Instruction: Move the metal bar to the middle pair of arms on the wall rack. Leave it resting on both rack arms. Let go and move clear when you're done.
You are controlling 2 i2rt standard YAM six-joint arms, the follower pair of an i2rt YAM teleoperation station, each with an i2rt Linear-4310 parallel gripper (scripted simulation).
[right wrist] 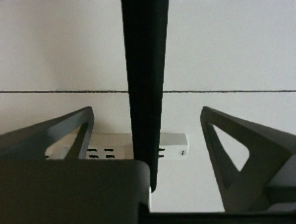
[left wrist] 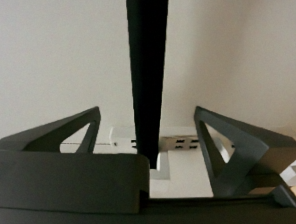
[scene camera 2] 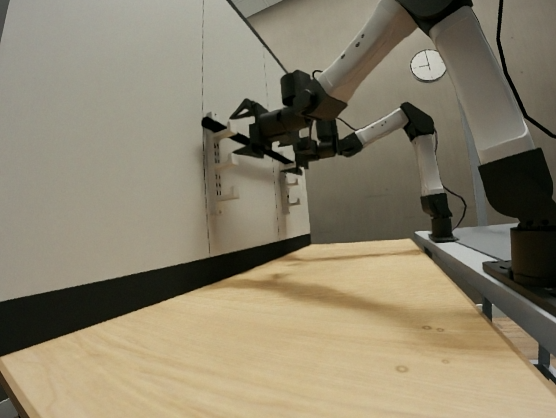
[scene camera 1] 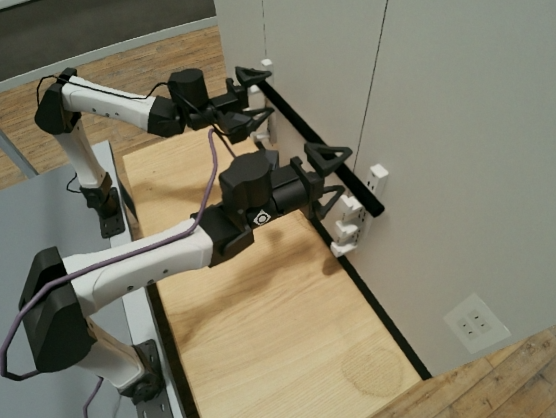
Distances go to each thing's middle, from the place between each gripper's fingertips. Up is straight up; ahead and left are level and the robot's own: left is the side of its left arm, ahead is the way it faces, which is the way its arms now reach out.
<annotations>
Right now the black metal bar point(scene camera 1: 289, 113) is 150 mm to the right of my left hand.
I see the black metal bar 15 cm to the left of my right hand point(scene camera 1: 347, 169).
</annotations>
